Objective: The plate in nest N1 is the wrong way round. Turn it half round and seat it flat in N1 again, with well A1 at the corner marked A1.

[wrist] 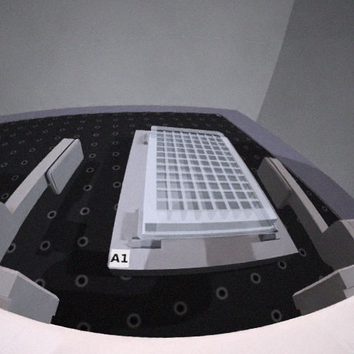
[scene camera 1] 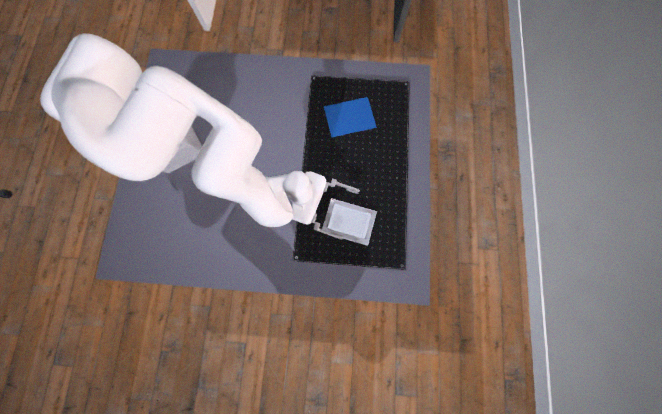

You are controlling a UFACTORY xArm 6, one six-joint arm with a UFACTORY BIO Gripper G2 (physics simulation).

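Observation:
The clear-white well plate [scene camera 1: 350,220] [wrist: 200,185] lies on the light grey nest [scene camera 1: 373,223] [wrist: 215,255], among its low corner stops. The label A1 [wrist: 119,258] is on the nest's near left corner in the wrist view. The plate's own well A1 cannot be made out, nor whether it is seated fully flat. My gripper [scene camera 1: 356,216] [wrist: 171,173] is open and empty. Its fingers stand wide, one on each side of the plate and nest in the wrist view, apart from the plate. Their exact height against the plate is hard to tell.
The nest stands on a black perforated board [scene camera 1: 390,150] [wrist: 45,200], which lies on a grey mat [scene camera 1: 270,85]. A blue rectangular piece [scene camera 1: 350,117] lies on the board's upper part in the scene view. My arm reaches in from the left.

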